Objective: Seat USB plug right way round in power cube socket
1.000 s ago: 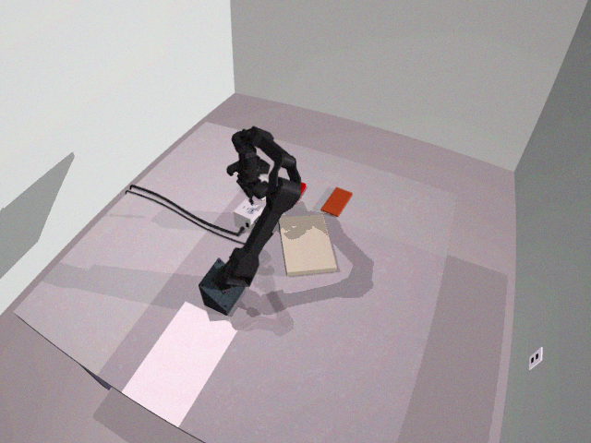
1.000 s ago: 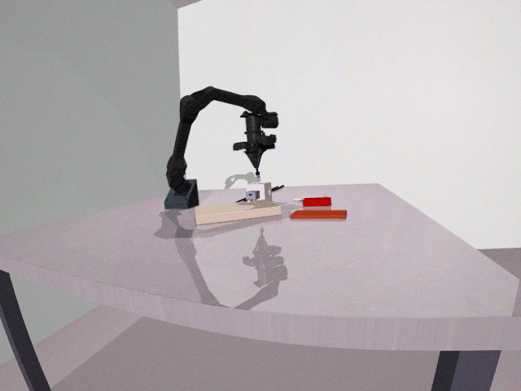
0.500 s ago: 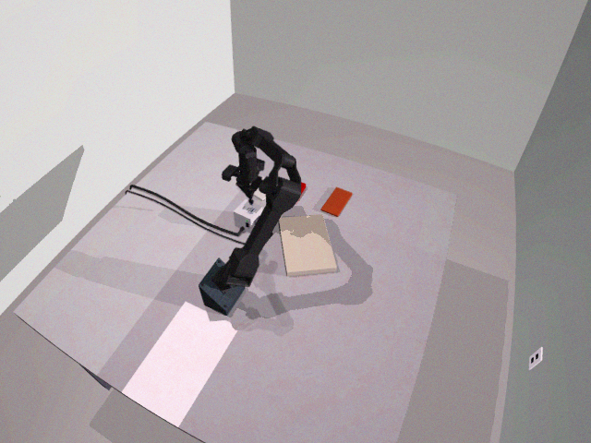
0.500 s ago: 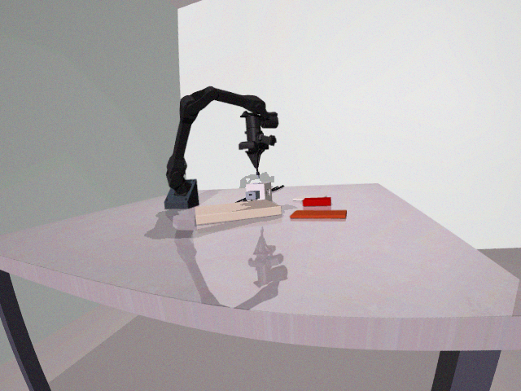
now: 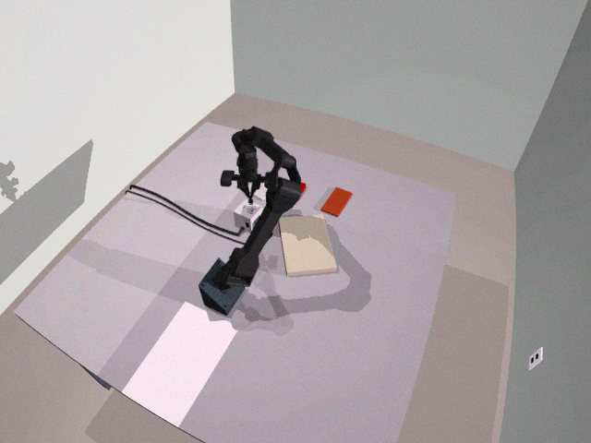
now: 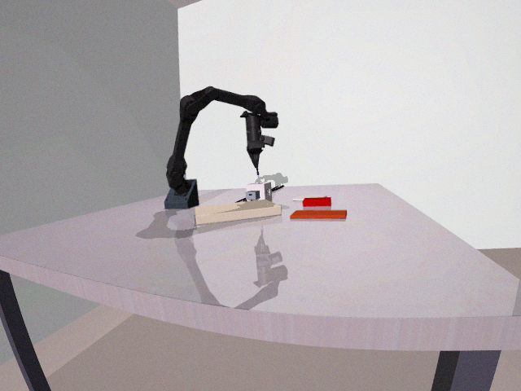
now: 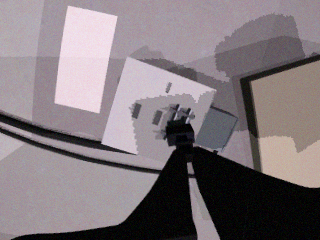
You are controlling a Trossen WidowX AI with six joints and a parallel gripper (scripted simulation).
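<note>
Now: the dark USB plug 2 cm below my gripper tip. Also, from my gripper tip: flat orange block: 27 cm ahead, 22 cm to the right, 13 cm below; then small red block: 24 cm ahead, 13 cm below, 5 cm to the right; then beige board: 22 cm to the right, 12 cm below, 1 cm ahead.
</note>
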